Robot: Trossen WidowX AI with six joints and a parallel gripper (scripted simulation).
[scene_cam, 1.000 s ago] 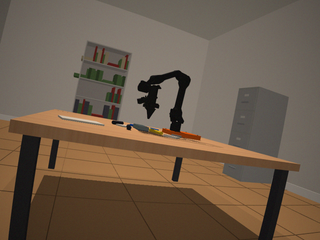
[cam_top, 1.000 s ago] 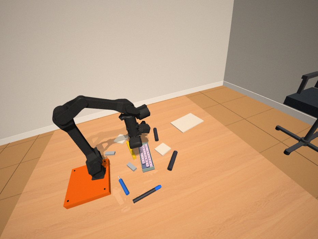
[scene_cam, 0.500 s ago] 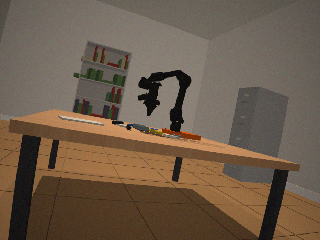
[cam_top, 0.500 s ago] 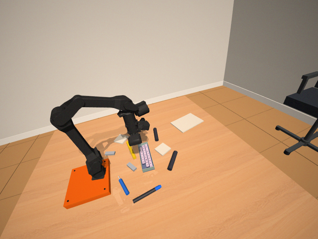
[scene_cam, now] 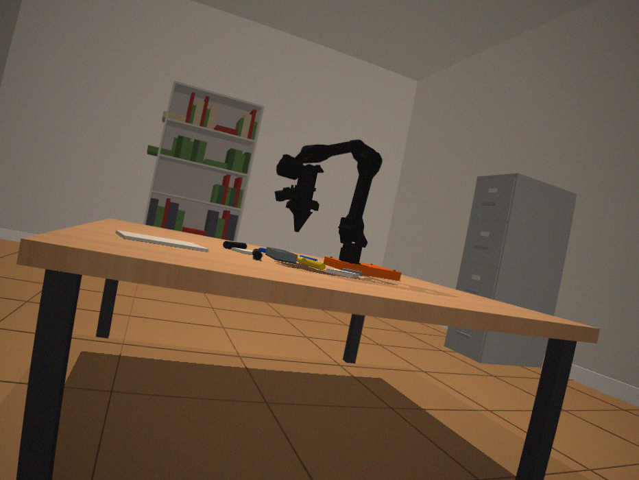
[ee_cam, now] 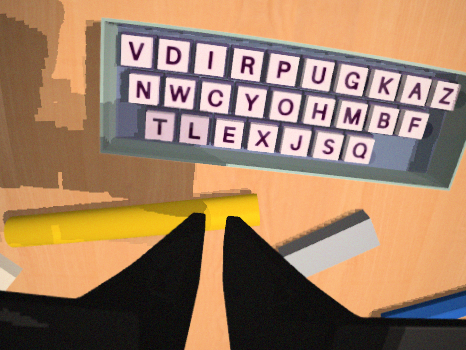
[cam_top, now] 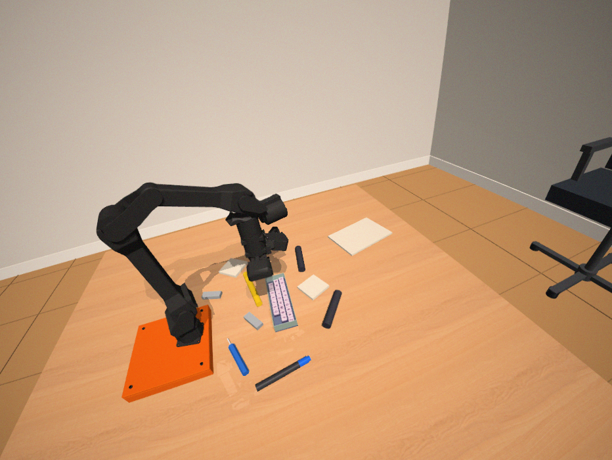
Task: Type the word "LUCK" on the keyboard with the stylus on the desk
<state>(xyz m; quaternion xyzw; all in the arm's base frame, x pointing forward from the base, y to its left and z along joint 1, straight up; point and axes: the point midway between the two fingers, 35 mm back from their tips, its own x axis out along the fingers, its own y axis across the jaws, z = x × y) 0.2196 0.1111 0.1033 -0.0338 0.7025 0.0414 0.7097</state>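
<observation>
My gripper tip is now 17 cm to the left of the blue stylus, 10 cm past it and 9 cm above it. Round my gripper tip: yellow highlighter (9 cm below, 6 cm behind, 4 cm to the left); cream pad (14 cm ahead, 9 cm below); U key (8 cm below, 5 cm ahead, 4 cm to the right).
</observation>
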